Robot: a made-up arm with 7 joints.
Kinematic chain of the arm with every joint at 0, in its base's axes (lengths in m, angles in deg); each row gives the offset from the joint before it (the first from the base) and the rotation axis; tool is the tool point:
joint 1: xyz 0 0 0.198 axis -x
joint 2: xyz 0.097 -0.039 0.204 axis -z
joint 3: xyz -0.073 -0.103 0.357 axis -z
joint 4: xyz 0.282 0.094 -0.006 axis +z
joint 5: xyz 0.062 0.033 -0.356 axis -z
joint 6: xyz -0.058 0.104 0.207 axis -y
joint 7: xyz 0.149 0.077 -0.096 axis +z
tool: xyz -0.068 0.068 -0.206
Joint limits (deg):
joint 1: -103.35..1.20
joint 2: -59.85..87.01
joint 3: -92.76..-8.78
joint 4: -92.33..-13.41
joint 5: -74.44..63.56
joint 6: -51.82..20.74
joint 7: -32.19..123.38
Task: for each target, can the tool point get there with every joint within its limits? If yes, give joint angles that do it. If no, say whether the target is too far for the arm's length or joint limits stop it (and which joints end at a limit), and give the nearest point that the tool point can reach.
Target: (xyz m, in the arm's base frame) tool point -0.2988 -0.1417 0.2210
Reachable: yes | joints -62.29 -19.55 -83.00 -55.25 -42.67 -41.04 17.01
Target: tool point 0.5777 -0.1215 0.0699
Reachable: yes | joints -79.12 24.94 -17.27 -52.69 52.67 -9.90 3.00
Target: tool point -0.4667 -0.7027 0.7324
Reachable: no: joint limits stop it (at a limit: joint 1, joint 3, joint 5, joint 6) | nearest point -0.2984 -0.2733 0.6129 | short by 0.476 m
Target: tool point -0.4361 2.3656 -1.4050
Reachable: no: too far | nearest point -0.0438 0.6072 0.3043 | short by 2.483 m
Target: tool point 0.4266 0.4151 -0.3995
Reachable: no: joint limits stop it (at a limit: joint 1, joint 3, joint 5, joint 7) | nearest point 0.3515 0.0438 -0.3381 | short by 0.384 m
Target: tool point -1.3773 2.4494 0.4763
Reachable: no: too far | nearest point -0.2400 0.5312 0.3234 | short by 2.235 m
